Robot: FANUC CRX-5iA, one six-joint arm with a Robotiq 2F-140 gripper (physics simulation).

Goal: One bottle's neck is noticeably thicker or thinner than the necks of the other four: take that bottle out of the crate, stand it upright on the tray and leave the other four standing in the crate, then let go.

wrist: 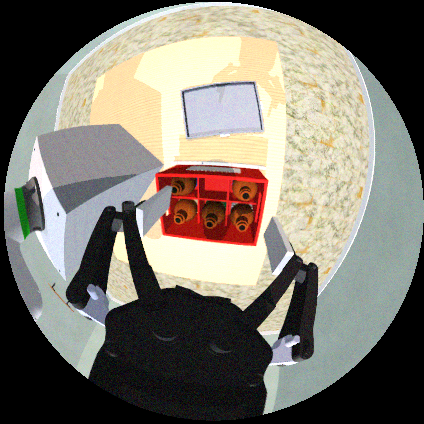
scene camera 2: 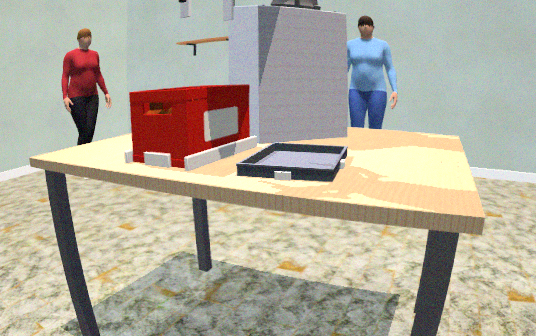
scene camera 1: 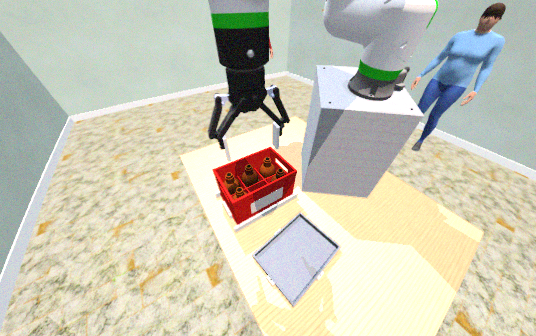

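Seen in the pictures: gripper, between the fingertips: [wrist: 219, 211] [scene camera 2: 207, 18] [scene camera 1: 252, 151]; arm's base, origin of its link: [wrist: 36, 203] [scene camera 2: 292, 8] [scene camera 1: 369, 89].
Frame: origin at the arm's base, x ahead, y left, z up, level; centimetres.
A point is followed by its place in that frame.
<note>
My gripper [scene camera 1: 251, 143] @[x 45.9, y 5.5, z -9.6 cm] [scene camera 2: 207, 10] @[x 45.9, y 5.5, z -9.6 cm] [wrist: 219, 211] @[x 45.9, y 5.5, z -9.6 cm] is open and empty, pointing down high above the red crate [scene camera 1: 240, 212] @[x 52.9, y 7.3, z -33.9 cm] [scene camera 2: 160, 132] @[x 56.1, y -0.5, z -36.0 cm] [wrist: 215, 236] @[x 46.3, y -11.8, z -28.0 cm]. Five brown bottles stand in the crate. In the wrist view, a row of three bottles [wrist: 184, 210] @[x 35.8, y -7.6, z -30.8 cm] [wrist: 214, 212] @[x 44.4, y -6.1, z -31.3 cm] [wrist: 243, 217] @[x 52.5, y -4.9, z -30.1 cm] is nearer the gripper body. The other row has a bottle at the left [wrist: 183, 186] @[x 34.8, y -0.1, z -30.1 cm] and one at the right [wrist: 245, 190] @[x 50.6, y 3.5, z -27.6 cm], with an empty compartment between. I cannot tell surely which neck differs. The grey tray [scene camera 1: 295, 260] @[x 40.4, y 27.4, z -43.3 cm] [scene camera 2: 295, 160] @[x 37.2, y 23.7, z -43.3 cm] [wrist: 222, 112] @[x 39.4, y 23.6, z -43.3 cm] lies beside the crate and is empty.
White strips [scene camera 1: 267, 212] @[x 41.9, y 6.7, z -42.2 cm] [scene camera 2: 220, 152] @[x 43.9, y 7.0, z -42.1 cm] edge the crate's base. The grey robot pedestal [scene camera 1: 350, 150] @[x 10.0, y 9.3, z -17.5 cm] [scene camera 2: 305, 75] @[x 8.9, y 9.9, z -23.8 cm] [wrist: 95, 150] @[x 10.0, y 9.3, z -20.2 cm] stands close to the crate. A person in blue [scene camera 1: 465, 55] [scene camera 2: 370, 65] and one in red [scene camera 2: 84, 70] stand beyond the table.
</note>
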